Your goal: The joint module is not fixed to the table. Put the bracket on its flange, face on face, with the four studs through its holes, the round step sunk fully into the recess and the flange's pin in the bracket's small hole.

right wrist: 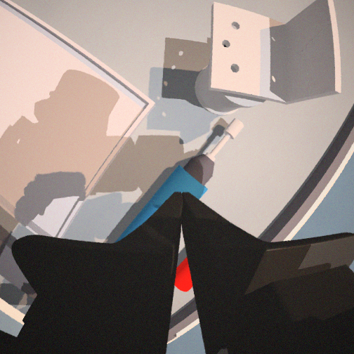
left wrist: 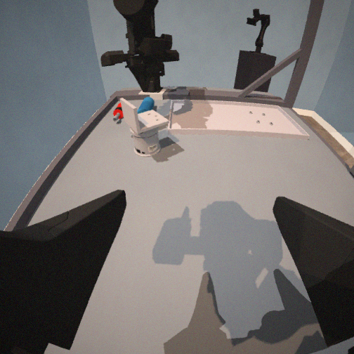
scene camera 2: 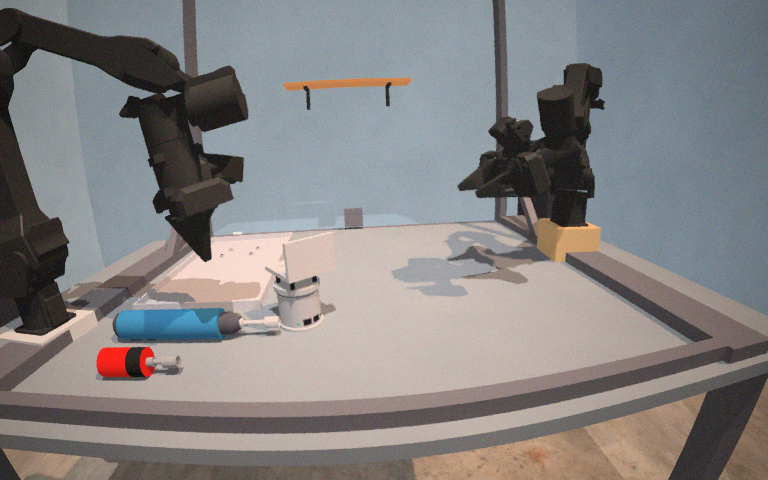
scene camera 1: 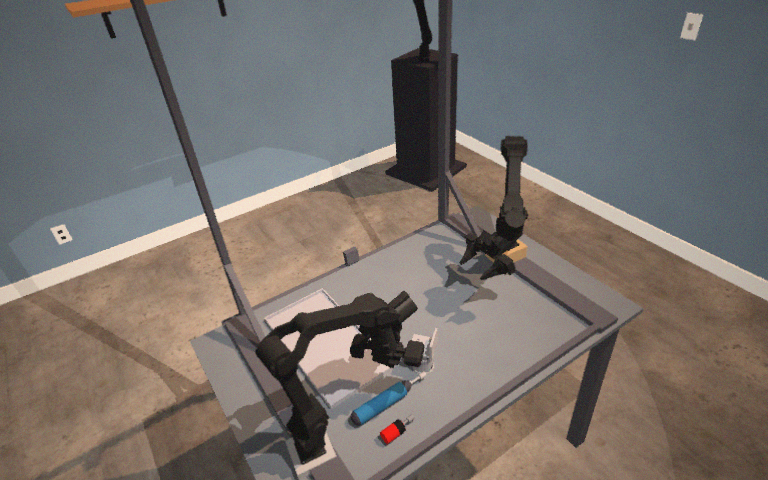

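Seen in the pictures: left gripper, between the fingertips: [scene camera 2: 466, 191] [scene camera 1: 470, 271]; right gripper, between the fingertips: [scene camera 2: 207, 260] [scene camera 1: 392, 366]; left arm's base, origin of its link: [scene camera 2: 568, 223]; right arm's base, origin of its link: [scene camera 2: 46, 323] [scene camera 1: 310, 448].
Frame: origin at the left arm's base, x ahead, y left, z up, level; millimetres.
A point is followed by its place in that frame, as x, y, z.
The white L-shaped bracket [scene camera 1: 434, 339] {480, 278, 50} [scene camera 2: 310, 255] {479, 277, 34} [left wrist: 129, 115] [right wrist: 240, 55] rests on top of the white round joint module [scene camera 2: 300, 308] {498, 285, -35} [left wrist: 146, 143] [right wrist: 215, 97], which stands upright on the table. One plate lies across the flange; the other rises from its edge. Holes show in the lying plate in the right wrist view. Whether the studs and pin are through and the step is fully sunk cannot be told. My right gripper [scene camera 2: 207, 257] {618, 286, 32} [left wrist: 144, 91] [right wrist: 180, 198] is shut and empty, above the table, apart from the bracket. My left gripper [scene camera 1: 473, 270] {258, 133, 88} [scene camera 2: 468, 191] {258, 133, 88} [left wrist: 202, 201] is open and empty, far from it.
A blue cylindrical tool [scene camera 1: 380, 403] {682, 329, -31} [scene camera 2: 169, 324] {667, 333, -38} [right wrist: 165, 200] lies with its pale tip close beside the module. A shorter red tool [scene camera 1: 390, 433] {699, 415, -37} [scene camera 2: 116, 362] {687, 419, -42} [left wrist: 118, 111] lies near it. A shallow pale tray [scene camera 2: 226, 263] {732, 15, -64} [left wrist: 235, 117] [right wrist: 30, 90] lies behind them. Raised rails edge the table.
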